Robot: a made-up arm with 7 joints.
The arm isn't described. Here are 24 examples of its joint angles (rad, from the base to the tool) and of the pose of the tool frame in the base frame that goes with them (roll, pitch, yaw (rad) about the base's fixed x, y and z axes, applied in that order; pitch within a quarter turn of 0, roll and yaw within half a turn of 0; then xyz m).
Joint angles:
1: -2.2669 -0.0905 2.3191 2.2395 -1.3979 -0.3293 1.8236
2: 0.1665 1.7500 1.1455 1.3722 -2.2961 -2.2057 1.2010
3: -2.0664 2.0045 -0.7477 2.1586 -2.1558 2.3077 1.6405
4: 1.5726 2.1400 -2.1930 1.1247 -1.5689 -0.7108 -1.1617
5: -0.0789 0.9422 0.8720 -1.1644 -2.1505 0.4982 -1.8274
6: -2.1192 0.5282 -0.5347 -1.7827 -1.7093 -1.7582 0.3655
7: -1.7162 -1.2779 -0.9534 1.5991 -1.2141 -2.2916 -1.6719
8: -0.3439 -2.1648 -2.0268 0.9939 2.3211 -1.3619 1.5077
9: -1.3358 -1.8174 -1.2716 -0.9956 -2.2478 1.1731 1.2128
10: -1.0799 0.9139 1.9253 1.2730 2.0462 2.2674 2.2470
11: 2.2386 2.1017 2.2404 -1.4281 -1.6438 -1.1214 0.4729
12: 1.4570 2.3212 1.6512 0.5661 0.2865 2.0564 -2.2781
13: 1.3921 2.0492 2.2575 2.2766 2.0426 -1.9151 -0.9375
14: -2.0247 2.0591 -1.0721 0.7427 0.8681 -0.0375 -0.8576
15: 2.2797 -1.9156 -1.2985 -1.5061 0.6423 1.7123 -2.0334
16: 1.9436 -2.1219 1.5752 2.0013 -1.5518 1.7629 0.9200
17: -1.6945 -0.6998 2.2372 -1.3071 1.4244 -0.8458 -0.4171
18: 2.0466 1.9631 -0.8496 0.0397 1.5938 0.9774 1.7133
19: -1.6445 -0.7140 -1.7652 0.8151 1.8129 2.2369 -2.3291
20: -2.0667 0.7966 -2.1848 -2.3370 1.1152 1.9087 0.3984
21: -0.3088 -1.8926 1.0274 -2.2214 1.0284 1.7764 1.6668
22: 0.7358 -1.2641 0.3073 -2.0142 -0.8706 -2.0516 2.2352
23: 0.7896 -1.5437 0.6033 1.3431 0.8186 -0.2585 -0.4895
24: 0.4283 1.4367 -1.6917 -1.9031 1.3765 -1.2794 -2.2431
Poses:
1: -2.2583 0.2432 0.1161 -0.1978 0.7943 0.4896
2: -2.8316 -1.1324 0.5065 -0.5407 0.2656 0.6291
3: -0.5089 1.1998 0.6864 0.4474 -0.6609 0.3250
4: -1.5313 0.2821 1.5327 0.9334 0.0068 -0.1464
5: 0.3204 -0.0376 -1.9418 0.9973 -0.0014 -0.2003
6: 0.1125 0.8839 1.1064 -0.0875 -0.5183 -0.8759
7: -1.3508 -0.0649 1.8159 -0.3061 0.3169 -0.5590
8: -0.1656 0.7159 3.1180 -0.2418 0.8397 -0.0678
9: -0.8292 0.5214 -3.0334 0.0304 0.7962 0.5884
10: 2.4713 -0.1339 -2.3814 0.4123 -0.3772 -0.5879
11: -2.0748 -0.8126 -1.6135 -0.2107 0.4860 1.3431
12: 0.6244 0.6845 -1.5529 0.2007 -0.1117 0.8848
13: -2.8387 0.4273 3.1136 -0.3280 0.5803 0.5706
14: 0.4012 1.1050 -0.4205 -0.6724 0.8843 -0.2029
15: 2.2105 -0.7100 0.2557 -0.3173 -0.5856 0.2069
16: -1.7404 0.0879 0.0537 -0.0906 -0.6200 1.1292
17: -1.5842 -0.1476 -3.0279 -0.4958 1.0014 0.3683
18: 1.0233 0.8019 -1.6599 -0.3778 0.8364 0.1742
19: 1.1370 0.7539 0.0354 0.0532 -0.3414 0.4821
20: -1.2923 0.7597 -2.9774 0.0226 0.9334 0.2406
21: 0.2216 -0.6974 1.9681 0.6803 0.2833 -0.6591
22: 2.1627 -0.3192 -1.2902 0.5572 -0.6312 -0.4256
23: -0.7239 0.0424 -2.7974 0.0009 0.7486 -0.5451
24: -2.8948 -0.6419 -2.7106 -0.4180 0.4208 0.2845
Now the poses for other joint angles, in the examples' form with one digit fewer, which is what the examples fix.
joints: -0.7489 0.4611 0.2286 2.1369 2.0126 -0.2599 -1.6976
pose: 2.489 -0.703 0.760 -0.244 -0.456 0.529
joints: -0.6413 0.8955 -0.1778 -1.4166 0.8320 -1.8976 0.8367
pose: 2.084 0.612 0.660 -0.288 0.869 -0.550
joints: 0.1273 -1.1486 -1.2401 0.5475 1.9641 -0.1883 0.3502
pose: 2.867 0.149 1.942 -0.741 -0.350 0.570
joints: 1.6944 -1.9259 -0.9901 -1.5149 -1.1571 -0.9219 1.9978
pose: 2.349 0.175 -1.939 0.108 -0.177 -0.545
